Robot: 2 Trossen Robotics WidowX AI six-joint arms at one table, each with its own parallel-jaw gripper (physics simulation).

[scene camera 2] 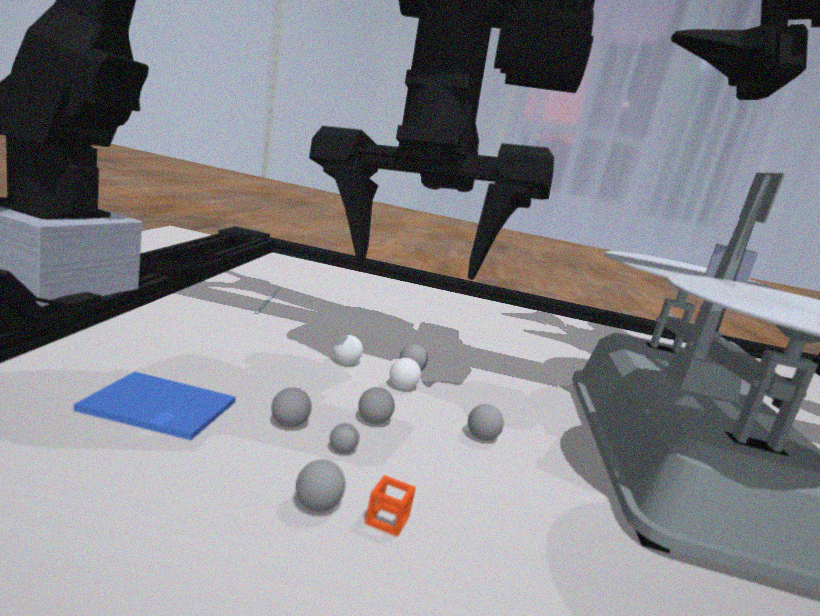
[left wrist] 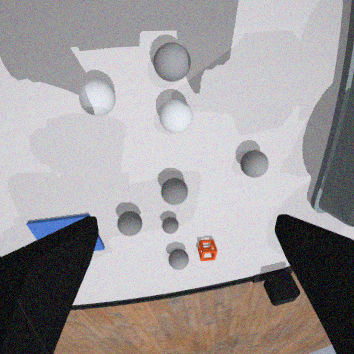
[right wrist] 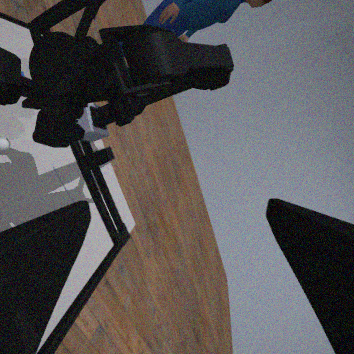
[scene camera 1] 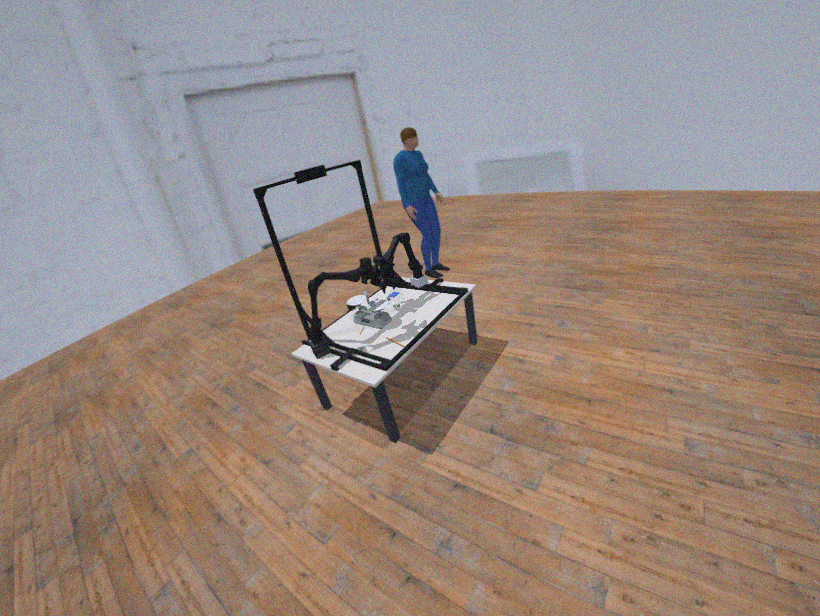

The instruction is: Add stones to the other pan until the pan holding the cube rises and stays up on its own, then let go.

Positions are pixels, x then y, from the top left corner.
Labels:
my right gripper: open, holds nothing
a blue flat pad (scene camera 2: 141, 400): on the table
a small orange wire-frame cube (scene camera 2: 401, 508): on the table

